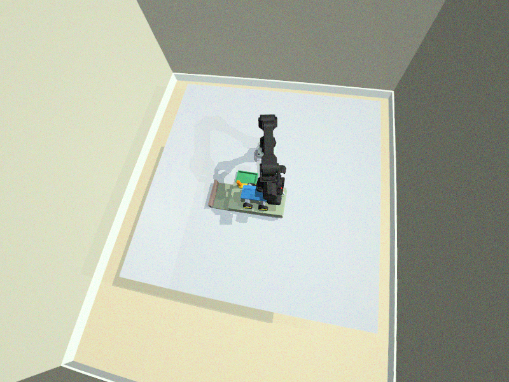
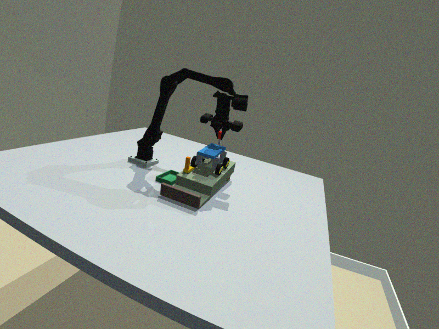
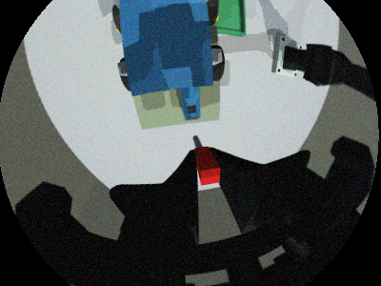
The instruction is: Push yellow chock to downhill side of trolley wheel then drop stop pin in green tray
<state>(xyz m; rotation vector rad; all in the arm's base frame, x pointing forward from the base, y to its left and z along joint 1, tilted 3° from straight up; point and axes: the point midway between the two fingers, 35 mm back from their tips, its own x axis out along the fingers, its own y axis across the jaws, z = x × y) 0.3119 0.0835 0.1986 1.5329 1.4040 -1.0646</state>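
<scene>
Now: the green tray 21 cm to the right of my gripper tip, 19 cm below it and 12 cm behind it. Round my gripper tip: blue-topped trolley (12 cm to the right, 7 cm below, 1 cm ahead); then red-headed stop pin (right at my gripper tip); then green ramp (13 cm to the right, 13 cm below, 1 cm ahead).
</scene>
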